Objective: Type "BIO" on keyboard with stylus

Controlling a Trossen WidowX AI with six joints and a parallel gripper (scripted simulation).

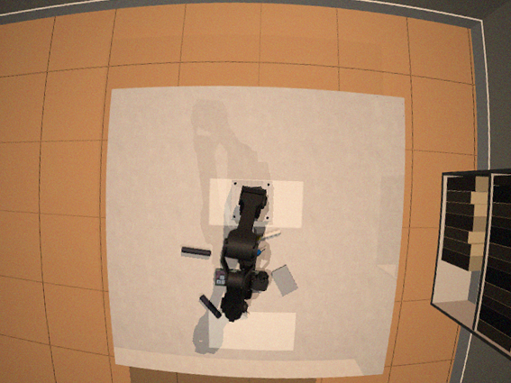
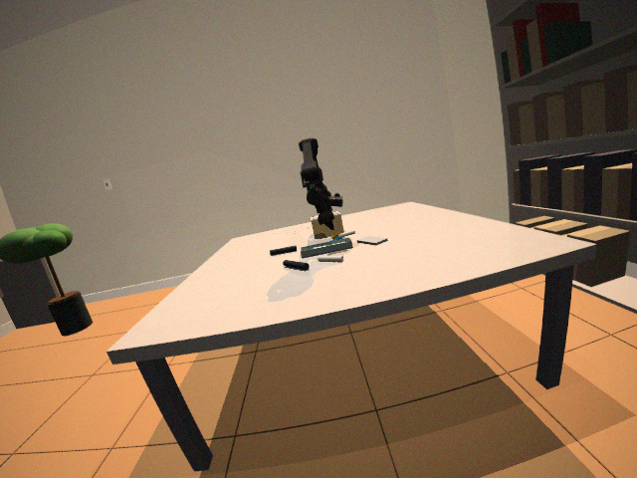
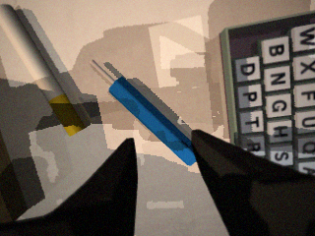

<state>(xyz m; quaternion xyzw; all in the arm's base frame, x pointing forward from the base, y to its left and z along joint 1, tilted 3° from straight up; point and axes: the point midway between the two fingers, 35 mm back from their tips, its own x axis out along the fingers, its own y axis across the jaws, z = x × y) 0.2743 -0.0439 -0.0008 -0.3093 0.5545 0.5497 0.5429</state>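
Right now the blue stylus is 3 cm behind my gripper tip, 3 cm to the left of it and 6 cm below it. Also, from my gripper tip: grey pad 10 cm ahead, 13 cm to the left, 7 cm below; then yellow-and-white pen 10 cm behind, 6 cm to the left, 6 cm below; then stylus tip 5 cm behind, 6 cm to the left, 6 cm below.
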